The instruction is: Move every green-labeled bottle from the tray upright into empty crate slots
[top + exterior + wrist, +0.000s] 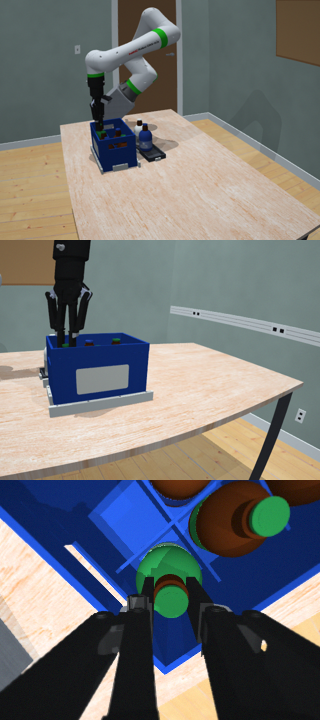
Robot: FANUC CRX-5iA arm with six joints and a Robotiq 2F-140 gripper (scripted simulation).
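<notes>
Right now the green-labeled bottle is 8 cm below my hand. Also, from my hand: white-labeled bottle (23 cm to the left, 9 cm below, 7 cm behind); then blue-labeled bottle (25 cm to the left, 9 cm below, 2 cm ahead); then blue crate (9 cm below, 8 cm ahead, 6 cm to the left).
</notes>
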